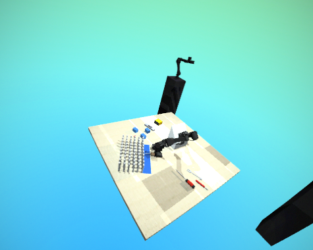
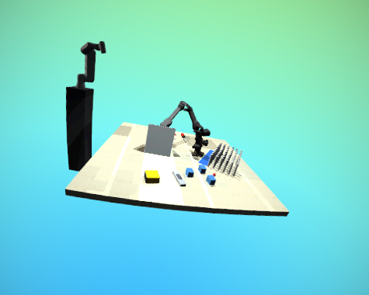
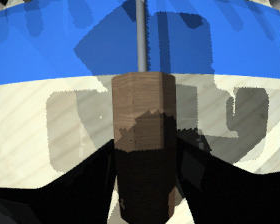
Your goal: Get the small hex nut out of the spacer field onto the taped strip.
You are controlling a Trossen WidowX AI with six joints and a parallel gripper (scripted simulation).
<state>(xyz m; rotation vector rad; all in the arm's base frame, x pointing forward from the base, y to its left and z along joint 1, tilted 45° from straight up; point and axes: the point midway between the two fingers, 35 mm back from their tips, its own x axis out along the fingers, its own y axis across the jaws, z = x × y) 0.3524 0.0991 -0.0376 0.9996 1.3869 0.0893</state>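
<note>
The blue taped strip lies 10 cm ahead of my gripper tip, 1 cm to the right of it and 1 cm below it. The rest, counted from my gripper tip: grey forked tool (38 cm to the left, 24 cm behind, 1 cm below); then grey bar (44 cm to the right, 22 cm behind); then wooden-handled tool (9 cm ahead, 5 cm to the right).
</note>
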